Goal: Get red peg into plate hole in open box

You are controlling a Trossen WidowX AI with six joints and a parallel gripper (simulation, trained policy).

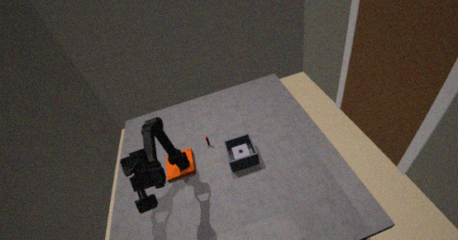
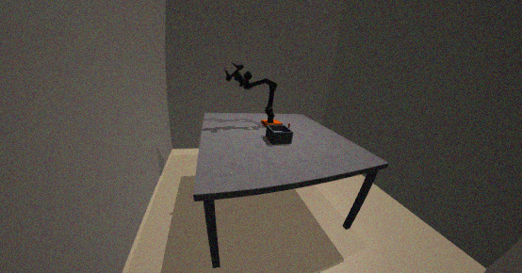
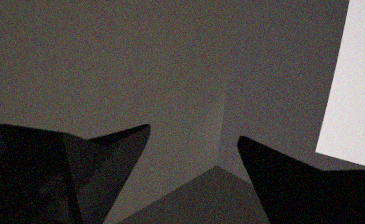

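Now: the red peg 52 cm to the left of my gripper tip, 50 cm below it and 27 cm ahead of it. Also, from my gripper tip: plate: 50 cm below, 42 cm ahead, 32 cm to the left; then dark box: 51 cm below, 42 cm ahead, 32 cm to the left.
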